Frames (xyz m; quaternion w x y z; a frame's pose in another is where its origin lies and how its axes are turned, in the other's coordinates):
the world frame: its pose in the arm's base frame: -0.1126 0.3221 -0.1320 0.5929 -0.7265 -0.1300 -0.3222
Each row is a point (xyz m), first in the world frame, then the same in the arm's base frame.
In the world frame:
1: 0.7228 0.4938 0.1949
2: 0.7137 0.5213 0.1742
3: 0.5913 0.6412 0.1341
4: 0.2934 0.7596 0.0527
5: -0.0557 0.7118 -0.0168
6: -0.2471 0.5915 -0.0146
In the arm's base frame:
1: 0.7788 0.2367 -0.0836
2: 0.7811 0.2117 -0.1088
3: 0.7441 0.1659 -0.2747
4: 0.5602 0.1153 -0.5449
5: 0.2463 0.1297 -0.7187
6: 0.0331 0.2004 -0.7445

